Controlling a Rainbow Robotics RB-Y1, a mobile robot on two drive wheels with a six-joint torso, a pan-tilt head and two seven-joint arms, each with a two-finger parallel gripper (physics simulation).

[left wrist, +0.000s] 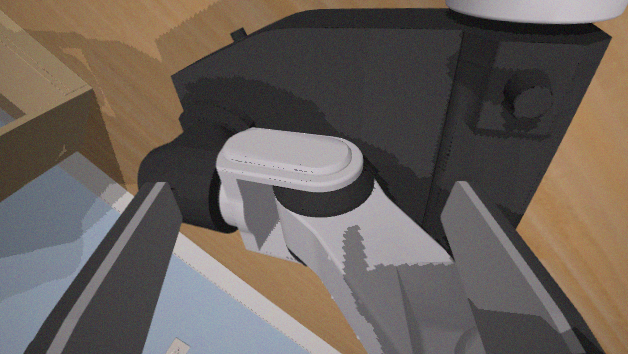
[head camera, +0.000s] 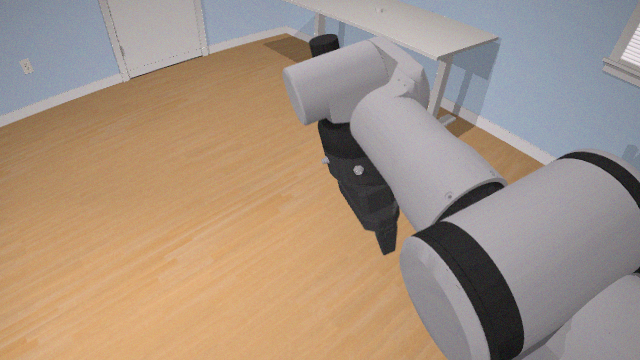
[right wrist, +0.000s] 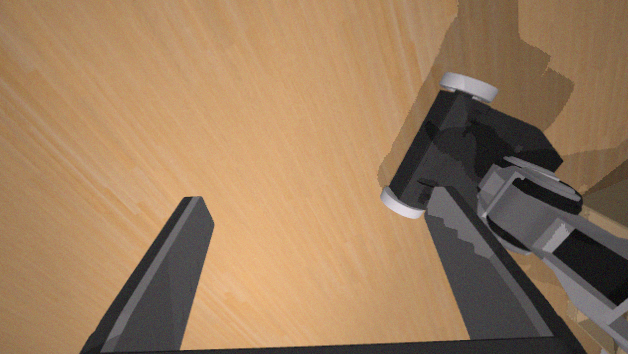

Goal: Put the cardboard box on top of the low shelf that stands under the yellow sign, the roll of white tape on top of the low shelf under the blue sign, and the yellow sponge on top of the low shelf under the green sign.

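Seen in the pictures: left gripper, fingertip midpoint: (left wrist: 313, 200); right gripper, fingertip midpoint: (head camera: 372, 227) (right wrist: 318, 205); robot's base, link origin: (right wrist: 420, 142).
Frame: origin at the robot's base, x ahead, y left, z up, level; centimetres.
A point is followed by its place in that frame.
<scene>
My right gripper (head camera: 387, 245) (right wrist: 318, 205) {x 65.4, y -9.5, z 93.0 cm} is open and empty and points down over the wooden floor. My left gripper (left wrist: 313, 200) {x -14.3, y 25.1, z 51.4 cm} is open and empty; my robot's own base and body show beyond its fingers. A small white item (head camera: 379, 10) {x 269.6, y -36.8, z 73.5 cm} lies on the white table (head camera: 440, 37) {x 227.1, y -69.1, z 72.1 cm} at the top of the head view; it is too small to tell if it is the tape roll. Part of a light wooden shelf (left wrist: 47, 132) {x -114.8, y -5.3, z 15.4 cm} shows at the upper left of the left wrist view. The cardboard box, the yellow sponge and the coloured signs do not show in these views.
The white table stands by the blue wall, its near leg (head camera: 440, 87) {x 226.4, y -77.1, z 39.2 cm} partly behind my right arm. A white door (head camera: 157, 32) {x 323.8, y 154.6, z 36.1 cm} is at the upper left, with a wall outlet (head camera: 26, 66) {x 247.5, y 238.1, z 40.2 cm} beside it. A window (head camera: 631, 55) {x 193.8, y -171.9, z 89.4 cm} is at the right edge. Wooden floor (head camera: 150, 200) {x 150.5, y 93.8, z 0.1 cm} spreads left of my arm.
</scene>
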